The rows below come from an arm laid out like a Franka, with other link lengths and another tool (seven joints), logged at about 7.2 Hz.
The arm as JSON. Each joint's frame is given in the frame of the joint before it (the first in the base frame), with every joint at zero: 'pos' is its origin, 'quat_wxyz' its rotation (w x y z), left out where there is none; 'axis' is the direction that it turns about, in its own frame. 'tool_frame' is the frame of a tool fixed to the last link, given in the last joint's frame.
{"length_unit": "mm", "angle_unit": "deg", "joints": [
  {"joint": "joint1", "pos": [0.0, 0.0, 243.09], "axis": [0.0, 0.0, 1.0]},
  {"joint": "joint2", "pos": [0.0, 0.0, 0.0], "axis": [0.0, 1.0, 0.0]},
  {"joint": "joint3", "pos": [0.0, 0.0, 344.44], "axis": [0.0, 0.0, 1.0]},
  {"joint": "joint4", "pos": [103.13, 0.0, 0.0], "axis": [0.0, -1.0, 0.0]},
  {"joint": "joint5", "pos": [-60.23, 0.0, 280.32], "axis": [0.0, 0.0, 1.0]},
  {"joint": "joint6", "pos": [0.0, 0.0, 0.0], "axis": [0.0, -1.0, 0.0]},
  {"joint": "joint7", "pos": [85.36, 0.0, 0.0], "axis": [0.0, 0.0, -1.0]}
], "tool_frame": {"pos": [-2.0, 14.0, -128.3], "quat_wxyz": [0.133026, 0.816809, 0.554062, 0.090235]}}
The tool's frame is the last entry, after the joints.
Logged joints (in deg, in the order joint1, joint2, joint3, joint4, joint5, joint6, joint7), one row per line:
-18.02 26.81 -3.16 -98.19 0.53 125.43 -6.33
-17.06 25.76 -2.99 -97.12 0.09 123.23 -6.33
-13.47 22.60 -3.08 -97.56 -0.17 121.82 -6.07
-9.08 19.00 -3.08 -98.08 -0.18 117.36 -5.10
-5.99 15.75 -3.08 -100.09 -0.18 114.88 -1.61
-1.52 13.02 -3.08 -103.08 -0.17 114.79 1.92
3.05 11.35 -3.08 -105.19 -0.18 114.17 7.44
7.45 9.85 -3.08 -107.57 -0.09 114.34 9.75
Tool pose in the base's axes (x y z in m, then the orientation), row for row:
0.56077 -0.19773 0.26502 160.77 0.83 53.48
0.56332 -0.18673 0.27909 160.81 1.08 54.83
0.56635 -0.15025 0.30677 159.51 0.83 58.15
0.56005 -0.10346 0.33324 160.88 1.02 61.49
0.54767 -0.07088 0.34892 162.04 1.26 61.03
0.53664 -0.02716 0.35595 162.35 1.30 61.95
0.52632 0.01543 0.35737 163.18 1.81 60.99
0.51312 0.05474 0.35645 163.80 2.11 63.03
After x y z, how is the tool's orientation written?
As angles about the fixed x, y, z axes (roll, pitch, yaw), in degrees.
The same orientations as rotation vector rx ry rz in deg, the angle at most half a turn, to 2 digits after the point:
144.65 73.10 11.31
143.77 74.86 11.26
140.77 78.51 13.14
139.60 83.32 12.75
140.71 83.26 11.57
140.30 84.56 11.50
141.37 83.70 10.09
140.28 86.52 9.67

